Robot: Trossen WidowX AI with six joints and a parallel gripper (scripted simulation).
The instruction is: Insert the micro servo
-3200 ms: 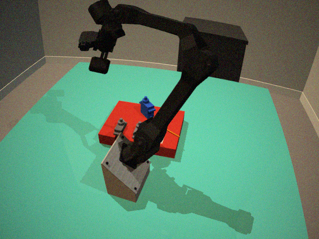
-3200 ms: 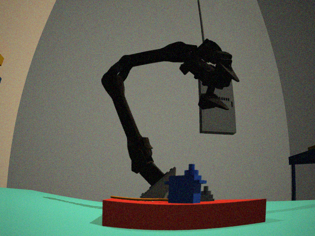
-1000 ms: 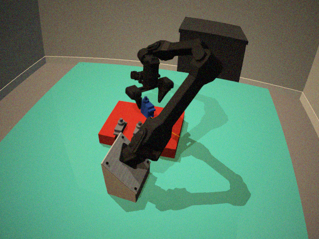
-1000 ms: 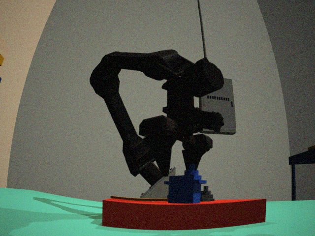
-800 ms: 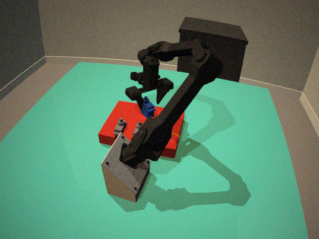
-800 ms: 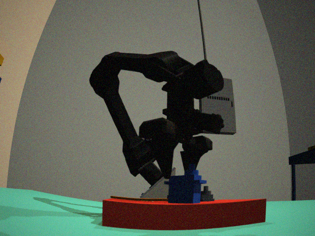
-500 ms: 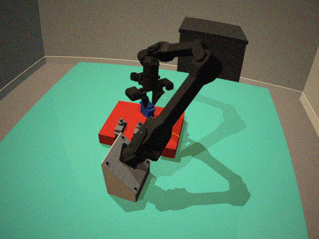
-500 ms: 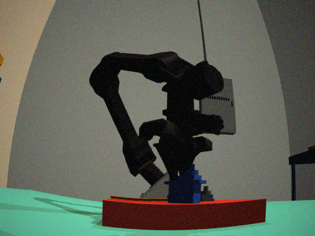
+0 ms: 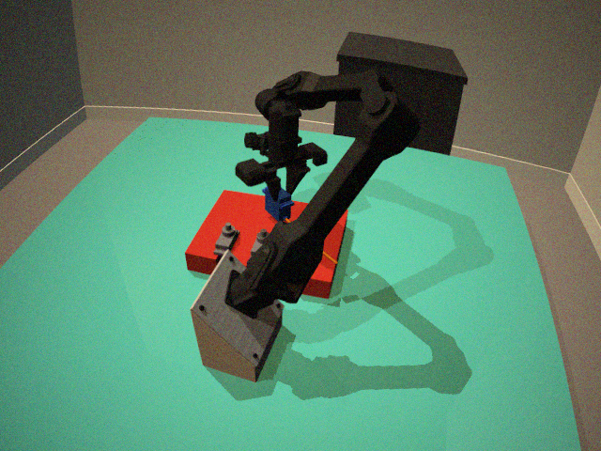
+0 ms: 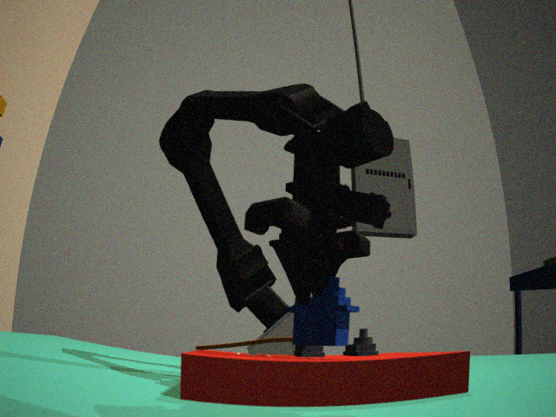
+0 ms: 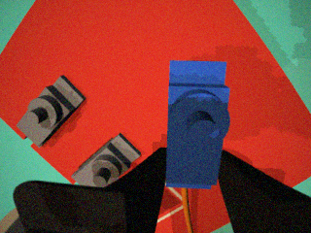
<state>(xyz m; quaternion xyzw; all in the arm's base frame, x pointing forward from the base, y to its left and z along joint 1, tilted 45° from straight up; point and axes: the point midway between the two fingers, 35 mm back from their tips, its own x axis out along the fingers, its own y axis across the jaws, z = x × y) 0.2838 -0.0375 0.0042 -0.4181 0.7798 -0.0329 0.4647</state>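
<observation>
Now: gripper tip 90 mm above the red deck, 10 mm to the right of it and 10 mm short of it.
</observation>
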